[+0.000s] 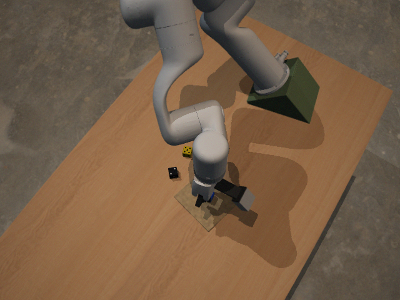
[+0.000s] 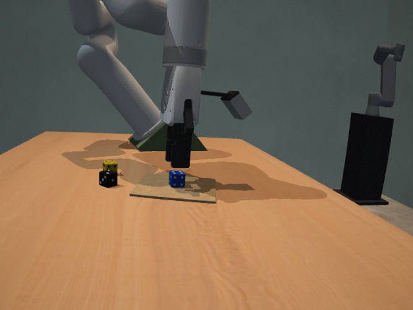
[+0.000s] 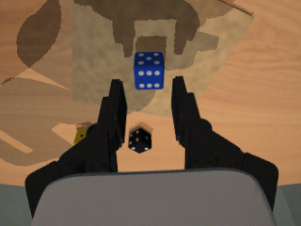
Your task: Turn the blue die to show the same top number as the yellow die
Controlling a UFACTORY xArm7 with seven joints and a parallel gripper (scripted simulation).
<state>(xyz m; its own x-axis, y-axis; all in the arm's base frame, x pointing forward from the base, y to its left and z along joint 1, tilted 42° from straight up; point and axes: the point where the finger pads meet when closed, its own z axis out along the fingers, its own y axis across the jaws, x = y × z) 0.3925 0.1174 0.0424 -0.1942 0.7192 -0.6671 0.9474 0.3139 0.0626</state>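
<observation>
The blue die lies 5 cm below my hand. Round my hand: black die 1 cm ahead, 12 cm to the right, 5 cm below; then yellow die 7 cm behind, 13 cm to the right, 5 cm below; then tan mat 6 cm below.
</observation>
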